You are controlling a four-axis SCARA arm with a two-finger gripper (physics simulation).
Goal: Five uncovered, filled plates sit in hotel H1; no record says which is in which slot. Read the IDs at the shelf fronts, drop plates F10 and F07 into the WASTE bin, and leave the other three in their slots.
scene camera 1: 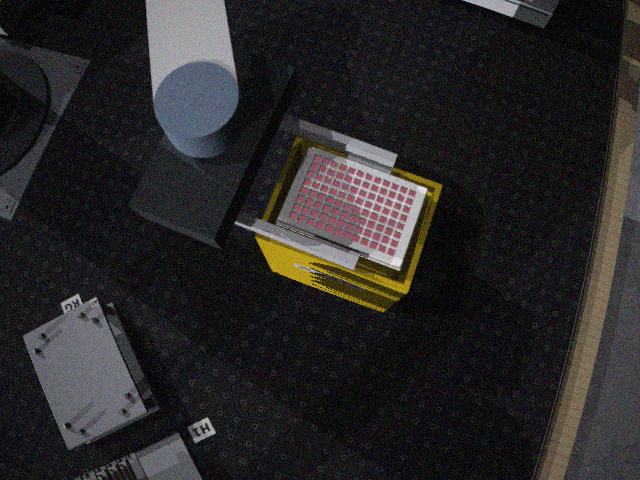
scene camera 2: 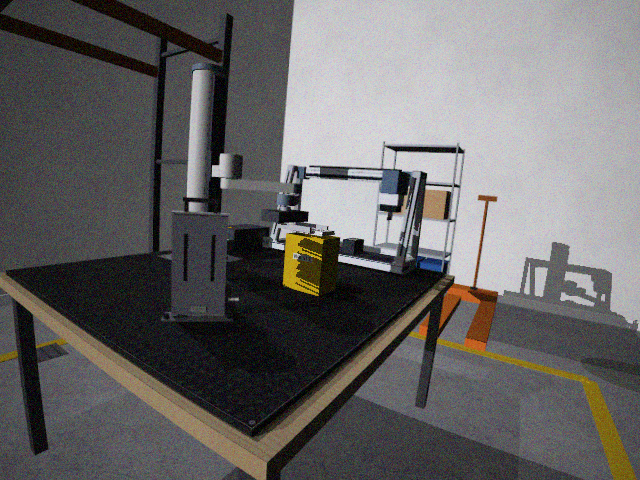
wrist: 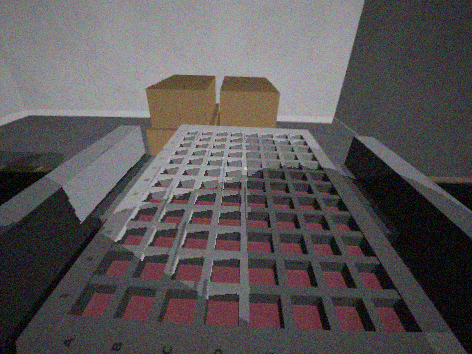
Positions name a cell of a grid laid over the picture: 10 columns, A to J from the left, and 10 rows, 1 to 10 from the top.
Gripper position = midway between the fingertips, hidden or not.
In view: my gripper (scene camera 1: F5).
My gripper shows as well in scene camera 2 (scene camera 2: E5) and in the wrist view (wrist: F5).
